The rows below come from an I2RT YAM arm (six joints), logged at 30 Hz.
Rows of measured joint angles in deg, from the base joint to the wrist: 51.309 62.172 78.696 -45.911 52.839 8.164; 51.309 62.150 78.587 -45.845 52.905 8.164; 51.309 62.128 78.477 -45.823 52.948 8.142; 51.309 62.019 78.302 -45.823 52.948 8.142; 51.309 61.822 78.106 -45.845 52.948 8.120; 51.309 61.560 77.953 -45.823 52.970 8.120; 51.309 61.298 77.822 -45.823 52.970 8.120; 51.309 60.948 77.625 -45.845 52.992 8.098; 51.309 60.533 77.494 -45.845 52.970 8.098; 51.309 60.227 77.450 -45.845 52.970 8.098; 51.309 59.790 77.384 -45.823 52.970 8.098; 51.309 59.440 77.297 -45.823 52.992 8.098; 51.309 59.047 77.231 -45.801 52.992 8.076; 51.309 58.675 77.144 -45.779 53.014 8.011; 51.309 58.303 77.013 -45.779 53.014 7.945; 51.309 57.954 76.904 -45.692 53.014 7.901; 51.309 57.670 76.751 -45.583 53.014 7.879; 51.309 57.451 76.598 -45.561 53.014 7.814; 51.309 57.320 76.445 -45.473 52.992 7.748
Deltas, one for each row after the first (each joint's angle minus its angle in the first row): 0.000 -0.022 -0.109 0.066 0.066 0.000; 0.000 -0.044 -0.219 0.088 0.109 -0.022; 0.000 -0.153 -0.394 0.088 0.109 -0.022; 0.000 -0.350 -0.590 0.066 0.109 -0.044; 0.000 -0.612 -0.743 0.088 0.131 -0.044; 0.000 -0.874 -0.874 0.088 0.131 -0.044; 0.000 -1.224 -1.071 0.066 0.153 -0.066; 0.000 -1.639 -1.202 0.066 0.131 -0.066; 0.000 -1.945 -1.246 0.066 0.131 -0.066; 0.000 -2.382 -1.312 0.088 0.131 -0.066; 0.000 -2.732 -1.399 0.088 0.153 -0.066; 0.000 -3.125 -1.465 0.110 0.153 -0.088; 0.000 -3.497 -1.552 0.132 0.175 -0.153; 0.000 -3.869 -1.683 0.132 0.175 -0.219; 0.000 -4.218 -1.792 0.219 0.175 -0.263; 0.000 -4.502 -1.945 0.328 0.175 -0.285; 0.000 -4.721 -2.098 0.350 0.175 -0.350; 0.000 -4.852 -2.251 0.438 0.153 -0.416
